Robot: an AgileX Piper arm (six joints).
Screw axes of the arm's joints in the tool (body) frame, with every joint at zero. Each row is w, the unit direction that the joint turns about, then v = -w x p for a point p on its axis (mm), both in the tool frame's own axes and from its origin. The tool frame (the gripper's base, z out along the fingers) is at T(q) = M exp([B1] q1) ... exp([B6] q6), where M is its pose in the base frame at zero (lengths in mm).
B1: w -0.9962 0 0.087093 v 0 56.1 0
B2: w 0 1 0 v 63.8 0 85
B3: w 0 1 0 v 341.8 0 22
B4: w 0 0 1 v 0 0 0
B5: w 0 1 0 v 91 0 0
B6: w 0 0 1 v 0 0 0
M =
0.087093 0 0.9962 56.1
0 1 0 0
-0.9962 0 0.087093 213.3
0 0 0 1
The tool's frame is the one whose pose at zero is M.
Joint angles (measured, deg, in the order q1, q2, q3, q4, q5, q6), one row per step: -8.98, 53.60, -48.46, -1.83, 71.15, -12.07; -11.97, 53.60, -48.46, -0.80, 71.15, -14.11; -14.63, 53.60, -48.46, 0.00, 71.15, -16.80; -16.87, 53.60, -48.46, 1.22, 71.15, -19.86; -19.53, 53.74, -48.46, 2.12, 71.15, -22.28; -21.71, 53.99, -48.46, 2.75, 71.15, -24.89; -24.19, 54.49, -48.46, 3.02, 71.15, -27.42; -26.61, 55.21, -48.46, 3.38, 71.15, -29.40; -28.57, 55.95, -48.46, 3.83, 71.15, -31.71; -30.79, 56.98, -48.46, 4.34, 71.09, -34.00
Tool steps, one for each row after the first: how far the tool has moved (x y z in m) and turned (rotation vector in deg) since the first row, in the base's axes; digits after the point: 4 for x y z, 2 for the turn. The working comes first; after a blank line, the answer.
Tool pose at each row, in the base's axes (x y z in m, rotation vector in deg; the steps are taken from these numbers as rounded here): 0.1412, -0.0251, 0.3085, -4.79, 161.71, -7.41; 0.1400, -0.0309, 0.3085, -3.21, 161.77, -7.11; 0.1388, -0.0362, 0.3084, -3.06, 161.81, -7.22; 0.1378, -0.0399, 0.3085, -3.93, 161.68, -6.76; 0.1367, -0.0451, 0.3082, -3.38, 161.74, -6.64; 0.1359, -0.0497, 0.3076, -3.83, 161.92, -6.76; 0.1353, -0.0558, 0.3063, -3.83, 162.46, -7.24; 0.1351, -0.0620, 0.3045, -3.10, 163.16, -7.29; 0.1353, -0.0671, 0.3026, -3.46, 163.78, -7.12; 0.1358, -0.0733, 0.2999, -3.39, 164.56, -6.70

-0.0012, -0.0058, 0.0000, 0.38, -0.03, -1.06; -0.0024, -0.0111, -0.0001, 0.32, 0.00, -1.18; -0.0034, -0.0148, 0.0000, 0.54, -0.09, -0.52; -0.0045, -0.0200, -0.0003, 0.69, -0.06, -0.89; -0.0053, -0.0246, -0.0009, 0.56, 0.14, -0.60; -0.0059, -0.0307, -0.0022, 0.23, 0.69, -0.69; -0.0061, -0.0369, -0.0040, 0.27, 1.35, -1.23; -0.0059, -0.0420, -0.0059, 0.35, 1.99, -1.00; -0.0054, -0.0482, -0.0086, 0.65, 2.76, -1.05
